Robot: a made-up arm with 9 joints. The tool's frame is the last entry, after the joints. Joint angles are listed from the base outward. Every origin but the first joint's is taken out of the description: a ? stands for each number. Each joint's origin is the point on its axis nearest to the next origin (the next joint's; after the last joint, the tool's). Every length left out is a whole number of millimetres.
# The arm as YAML. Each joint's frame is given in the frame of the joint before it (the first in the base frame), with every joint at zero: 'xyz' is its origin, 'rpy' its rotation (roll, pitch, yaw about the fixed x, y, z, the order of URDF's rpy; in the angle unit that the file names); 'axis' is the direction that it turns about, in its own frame. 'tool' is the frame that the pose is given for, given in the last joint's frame.
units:
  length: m
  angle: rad
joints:
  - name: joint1
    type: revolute
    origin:
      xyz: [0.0, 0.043, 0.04]
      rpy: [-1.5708, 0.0, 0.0]
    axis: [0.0, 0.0, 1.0]
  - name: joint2
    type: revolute
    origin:
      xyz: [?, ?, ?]
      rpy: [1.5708, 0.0, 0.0]
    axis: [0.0, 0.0, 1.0]
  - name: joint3
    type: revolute
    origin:
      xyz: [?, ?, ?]
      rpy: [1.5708, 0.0, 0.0]
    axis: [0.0, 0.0, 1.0]
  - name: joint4
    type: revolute
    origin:
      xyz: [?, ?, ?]
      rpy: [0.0, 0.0, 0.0]
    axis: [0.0, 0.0, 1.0]
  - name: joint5
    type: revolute
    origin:
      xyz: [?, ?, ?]
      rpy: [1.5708, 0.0, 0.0]
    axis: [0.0, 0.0, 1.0]
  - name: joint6
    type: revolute
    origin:
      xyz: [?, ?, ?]
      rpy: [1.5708, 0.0, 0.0]
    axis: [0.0, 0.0, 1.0]
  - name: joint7
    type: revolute
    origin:
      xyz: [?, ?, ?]
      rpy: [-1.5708, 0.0, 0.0]
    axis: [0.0, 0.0, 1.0]
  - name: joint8
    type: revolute
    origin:
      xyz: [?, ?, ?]
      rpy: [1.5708, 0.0, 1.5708]
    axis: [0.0, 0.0, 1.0]
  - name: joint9
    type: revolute
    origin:
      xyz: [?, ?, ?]
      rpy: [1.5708, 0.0, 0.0]
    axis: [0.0, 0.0, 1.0]
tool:
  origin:
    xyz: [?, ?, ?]
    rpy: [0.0, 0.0, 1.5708]
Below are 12 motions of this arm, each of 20 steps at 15 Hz.
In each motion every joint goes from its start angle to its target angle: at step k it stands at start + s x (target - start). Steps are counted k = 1, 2, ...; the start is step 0. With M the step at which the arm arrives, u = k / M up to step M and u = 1 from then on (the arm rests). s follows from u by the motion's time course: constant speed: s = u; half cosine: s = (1 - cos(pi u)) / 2; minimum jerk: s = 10 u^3 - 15 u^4 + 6 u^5.
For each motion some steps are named. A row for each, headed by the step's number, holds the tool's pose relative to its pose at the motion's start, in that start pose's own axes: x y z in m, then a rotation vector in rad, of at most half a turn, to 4 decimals.
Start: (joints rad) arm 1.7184 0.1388 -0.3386 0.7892 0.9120 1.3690 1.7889 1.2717 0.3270
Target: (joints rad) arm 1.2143 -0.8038 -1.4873 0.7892 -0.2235 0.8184 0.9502 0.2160 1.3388
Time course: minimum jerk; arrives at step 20
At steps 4, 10, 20:
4: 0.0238 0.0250 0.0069 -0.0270 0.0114 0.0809
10: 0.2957 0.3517 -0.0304 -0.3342 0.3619 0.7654
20: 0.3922 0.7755 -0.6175 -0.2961 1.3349 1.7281

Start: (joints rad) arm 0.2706 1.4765 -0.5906 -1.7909 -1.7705 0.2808 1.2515 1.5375 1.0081
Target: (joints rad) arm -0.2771 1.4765 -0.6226 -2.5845 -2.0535 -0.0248 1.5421 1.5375 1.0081
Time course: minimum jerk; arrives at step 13
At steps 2, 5, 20:
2: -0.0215 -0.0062 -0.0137 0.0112 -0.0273 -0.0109
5: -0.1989 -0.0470 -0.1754 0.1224 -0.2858 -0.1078
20: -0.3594 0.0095 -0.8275 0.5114 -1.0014 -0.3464

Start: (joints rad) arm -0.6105 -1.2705 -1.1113 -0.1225 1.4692 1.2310 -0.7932 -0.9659 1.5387
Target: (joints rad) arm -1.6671 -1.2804 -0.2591 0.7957 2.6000 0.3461 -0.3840 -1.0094 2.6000
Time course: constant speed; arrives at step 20
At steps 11, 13, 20:
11: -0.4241 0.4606 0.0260 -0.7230 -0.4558 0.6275
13: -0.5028 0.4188 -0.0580 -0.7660 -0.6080 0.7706
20: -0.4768 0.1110 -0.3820 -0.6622 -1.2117 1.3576

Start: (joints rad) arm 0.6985 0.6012 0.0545 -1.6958 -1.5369 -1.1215 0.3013 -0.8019 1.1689
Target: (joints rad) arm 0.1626 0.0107 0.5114 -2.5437 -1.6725 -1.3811 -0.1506 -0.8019 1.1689
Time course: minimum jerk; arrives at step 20
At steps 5, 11, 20:
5: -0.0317 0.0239 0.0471 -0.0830 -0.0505 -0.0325
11: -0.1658 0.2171 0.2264 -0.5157 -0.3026 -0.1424
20: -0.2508 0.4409 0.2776 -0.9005 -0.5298 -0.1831

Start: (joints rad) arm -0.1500 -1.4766 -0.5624 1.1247 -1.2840 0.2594 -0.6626 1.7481 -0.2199
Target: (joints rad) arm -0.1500 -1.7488 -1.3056 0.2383 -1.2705 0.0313 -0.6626 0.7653 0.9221
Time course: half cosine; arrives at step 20
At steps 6, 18, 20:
6: 0.1258 -0.0438 -0.0438 0.0895 0.0406 0.3746
18: 0.3428 0.0103 -0.1583 0.3670 -0.4585 1.7608
20: 0.3423 0.0126 -0.1592 0.3684 -0.4909 1.7977

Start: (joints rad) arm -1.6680 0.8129 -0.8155 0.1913 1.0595 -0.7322 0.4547 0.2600 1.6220
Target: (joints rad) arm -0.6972 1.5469 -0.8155 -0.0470 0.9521 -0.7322 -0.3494 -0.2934 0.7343
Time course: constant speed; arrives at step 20
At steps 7, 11, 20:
7: 0.4699 -0.0398 -0.3166 0.3183 0.1679 0.3743
11: 0.6992 0.1148 -0.4542 0.4242 0.2053 0.6015
20: 0.9165 0.6316 -0.4333 0.5301 0.0115 1.0423

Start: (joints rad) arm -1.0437 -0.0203 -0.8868 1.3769 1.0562 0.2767 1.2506 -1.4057 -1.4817
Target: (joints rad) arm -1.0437 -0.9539 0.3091 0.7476 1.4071 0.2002 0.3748 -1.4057 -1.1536
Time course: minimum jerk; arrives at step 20
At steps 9, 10, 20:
9: 0.2241 0.0863 -0.1783 -0.0034 0.3973 0.1652
10: 0.2720 0.0898 -0.2338 0.0113 0.4913 0.1766
20: 0.4567 -0.0230 -0.5806 0.1667 0.9458 0.0593

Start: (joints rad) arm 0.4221 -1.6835 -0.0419 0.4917 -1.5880 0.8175 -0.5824 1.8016 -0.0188
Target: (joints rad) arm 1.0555 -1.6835 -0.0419 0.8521 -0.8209 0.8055 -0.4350 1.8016 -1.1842
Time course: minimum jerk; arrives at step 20
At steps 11, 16, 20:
11: -0.2240 -0.0379 0.1006 0.2896 -0.4702 -0.7898
16: -0.3235 0.0125 0.1031 0.5211 -0.7090 -1.1773
20: -0.3354 0.0243 0.1006 0.5639 -0.7454 -1.2335

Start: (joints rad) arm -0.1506 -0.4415 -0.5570 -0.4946 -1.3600 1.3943 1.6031 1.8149 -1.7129
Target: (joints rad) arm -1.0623 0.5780 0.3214 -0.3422 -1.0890 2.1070 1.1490 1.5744 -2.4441
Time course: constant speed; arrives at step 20
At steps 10, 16, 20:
10: -0.2871 -0.5983 0.3068 0.8351 -0.2265 0.0649
16: -0.1705 -1.0623 0.1885 1.3684 -0.0183 -0.0225
20: 0.0049 -1.2823 0.0031 1.6546 0.2563 -0.0918

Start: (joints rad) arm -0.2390 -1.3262 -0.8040 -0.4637 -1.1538 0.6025 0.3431 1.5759 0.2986
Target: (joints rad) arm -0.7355 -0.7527 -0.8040 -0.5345 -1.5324 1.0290 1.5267 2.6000 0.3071
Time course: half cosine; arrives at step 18
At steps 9, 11, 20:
9: -0.2503 0.0017 0.0838 -0.1384 -0.2565 0.0143
11: -0.2752 0.0461 0.1275 -0.1995 -0.3138 0.1379
20: -0.2252 0.1863 0.1844 -0.2762 -0.2991 0.5049

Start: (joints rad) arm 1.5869 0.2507 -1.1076 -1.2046 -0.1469 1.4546 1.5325 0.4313 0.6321
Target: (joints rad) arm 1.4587 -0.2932 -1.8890 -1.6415 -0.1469 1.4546 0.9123 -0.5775 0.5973
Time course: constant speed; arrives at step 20
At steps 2, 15, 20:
2: 0.1220 0.1401 0.0146 -0.1517 0.1398 0.1180
15: 0.2812 1.1794 -0.5935 -1.3393 0.8250 0.8008
20: 0.0693 1.3162 -1.0358 -1.8551 1.0159 0.9916

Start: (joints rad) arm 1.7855 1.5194 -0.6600 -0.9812 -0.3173 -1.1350 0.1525 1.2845 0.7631
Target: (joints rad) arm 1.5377 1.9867 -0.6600 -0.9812 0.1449 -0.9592 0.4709 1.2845 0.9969
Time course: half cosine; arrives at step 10
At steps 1, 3, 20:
1: 0.0001 0.0077 0.0170 -0.0189 0.0118 0.0001
3: 0.0121 0.0751 0.1401 -0.1605 0.1009 0.0073
20: 0.2591 0.5467 0.5021 -0.7818 0.5219 0.1642

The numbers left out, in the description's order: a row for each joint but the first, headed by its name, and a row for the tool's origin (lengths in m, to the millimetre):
joint2: 0.262 -0.294 0.0
joint3: -0.088 0.105 0.0
joint4: -0.068 -0.066 0.0
joint5: 0.267 0.032 0.0
joint6: 0.172 0.033 0.0
joint7: 0.024 0.127 0.0
joint8: 0.412 -0.05 0.0
joint9: 0.277 -0.458 0.0
tool: 0.097 0.0 0.0

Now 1 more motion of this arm.
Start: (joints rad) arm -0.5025 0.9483 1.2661 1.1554 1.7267 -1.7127 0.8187 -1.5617 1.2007
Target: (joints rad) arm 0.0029 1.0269 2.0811 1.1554 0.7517 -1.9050 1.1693 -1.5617 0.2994
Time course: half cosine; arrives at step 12
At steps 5, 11, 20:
5: 0.0221 -0.1727 -0.2554 0.4588 -0.0582 -0.2856
11: 0.0966 -0.2350 -0.7204 1.3068 -0.0276 -0.6337
20: 0.1009 -0.2332 -0.7311 1.3311 -0.0250 -0.6380

